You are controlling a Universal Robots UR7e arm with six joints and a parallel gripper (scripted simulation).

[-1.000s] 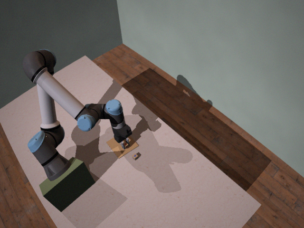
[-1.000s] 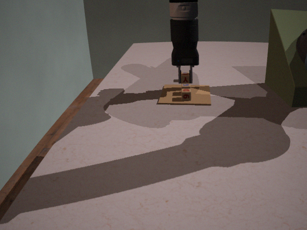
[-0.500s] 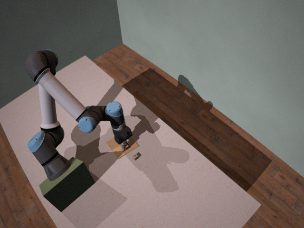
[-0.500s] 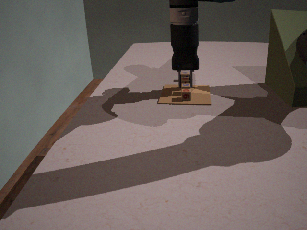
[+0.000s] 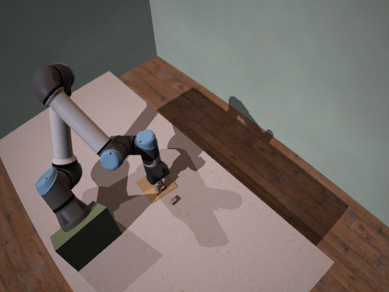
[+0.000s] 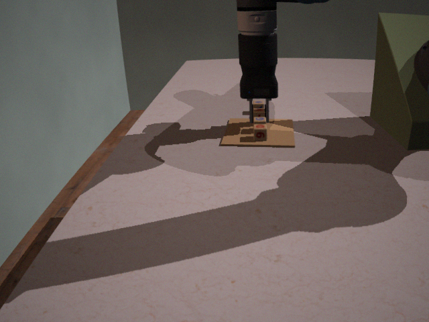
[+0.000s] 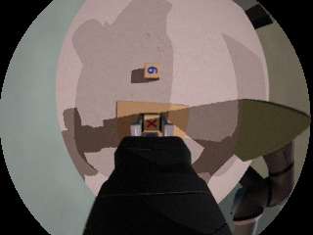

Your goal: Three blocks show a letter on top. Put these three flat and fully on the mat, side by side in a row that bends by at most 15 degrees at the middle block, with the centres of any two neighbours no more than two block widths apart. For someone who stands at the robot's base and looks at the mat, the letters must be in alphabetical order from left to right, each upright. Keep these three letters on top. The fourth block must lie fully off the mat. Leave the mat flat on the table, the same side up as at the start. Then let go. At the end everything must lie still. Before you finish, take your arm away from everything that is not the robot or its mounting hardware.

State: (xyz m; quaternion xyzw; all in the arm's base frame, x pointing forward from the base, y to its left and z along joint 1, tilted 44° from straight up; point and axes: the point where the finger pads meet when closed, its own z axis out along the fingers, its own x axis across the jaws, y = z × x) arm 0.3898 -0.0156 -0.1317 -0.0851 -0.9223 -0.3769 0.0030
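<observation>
My hand is 1 cm short of the tan mat, 4 cm to the right of it and 2 cm above it.
</observation>
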